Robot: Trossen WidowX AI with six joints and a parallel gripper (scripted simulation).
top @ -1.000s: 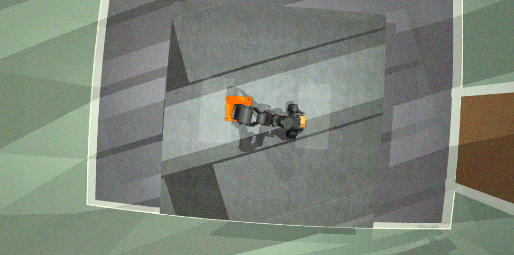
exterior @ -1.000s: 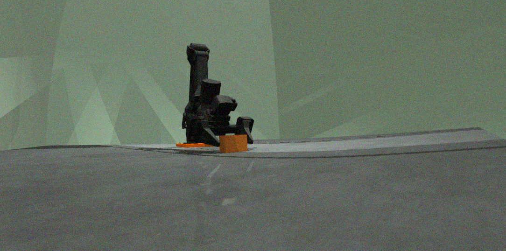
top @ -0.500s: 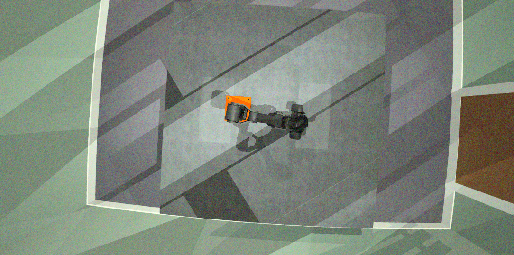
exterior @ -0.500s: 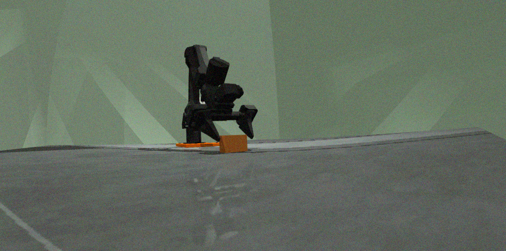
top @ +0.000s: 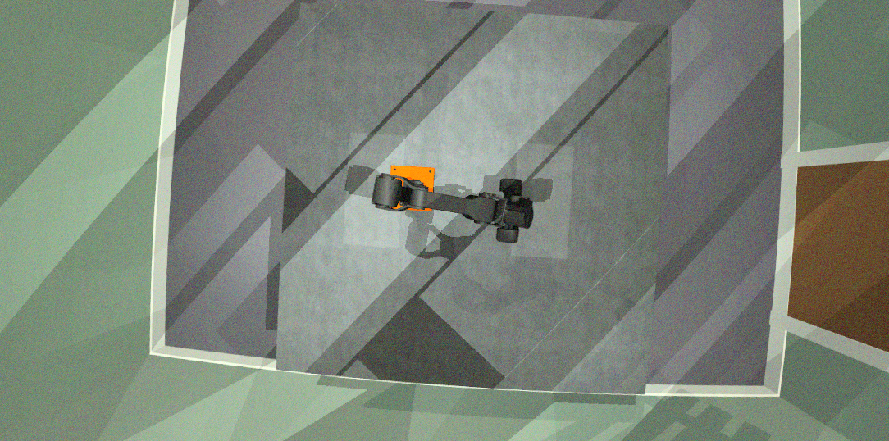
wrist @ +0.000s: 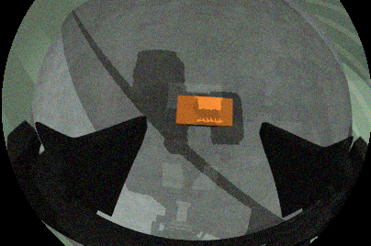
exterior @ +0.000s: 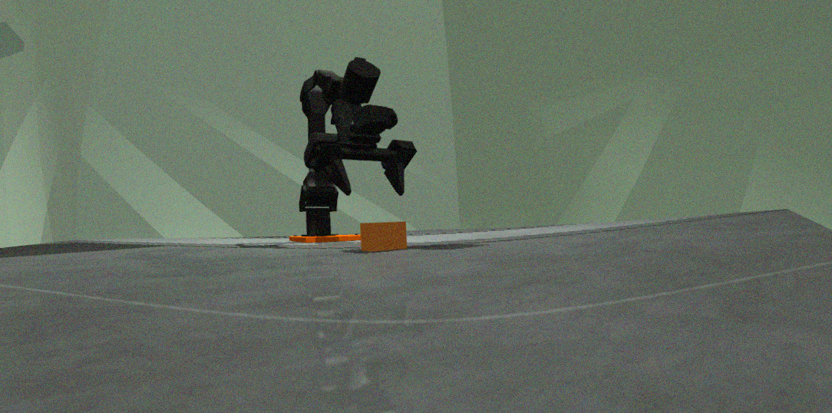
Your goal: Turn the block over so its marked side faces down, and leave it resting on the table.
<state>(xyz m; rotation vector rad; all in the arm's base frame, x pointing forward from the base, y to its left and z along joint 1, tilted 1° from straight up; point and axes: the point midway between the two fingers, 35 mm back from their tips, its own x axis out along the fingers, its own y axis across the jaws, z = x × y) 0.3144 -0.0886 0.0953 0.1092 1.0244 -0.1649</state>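
The orange block lies 10 mm ahead of my gripper tip and 60 mm below it.
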